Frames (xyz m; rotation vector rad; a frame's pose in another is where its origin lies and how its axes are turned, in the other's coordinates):
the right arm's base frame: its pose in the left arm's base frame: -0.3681 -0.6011 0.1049 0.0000 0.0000 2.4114
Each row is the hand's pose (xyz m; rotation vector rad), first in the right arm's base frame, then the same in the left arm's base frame.
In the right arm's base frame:
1: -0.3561 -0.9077 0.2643 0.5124 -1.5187 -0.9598
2: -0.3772 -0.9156 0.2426 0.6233 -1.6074 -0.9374
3: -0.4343 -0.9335 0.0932 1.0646 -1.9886 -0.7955
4: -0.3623 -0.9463 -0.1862 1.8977 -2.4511 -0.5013
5: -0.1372 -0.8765 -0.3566 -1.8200 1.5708 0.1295
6: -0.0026 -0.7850 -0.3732 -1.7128 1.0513 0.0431
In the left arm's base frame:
1: 0.5027 -0.1623 0.3692 1.5992 -0.0635 0.9462
2: 0.5236 -0.1705 0.3475 1.7144 0.0083 0.8866
3: 0.5781 -0.1953 0.1981 2.1822 0.2774 0.5804
4: 0.5330 -0.1377 -0.0813 2.7156 0.8214 -0.1619
5: 0.3188 -0.0396 -0.2517 -2.4532 -1.3201 1.0553
6: 0.1574 -0.0180 -0.2683 -1.8968 -1.4576 1.4374

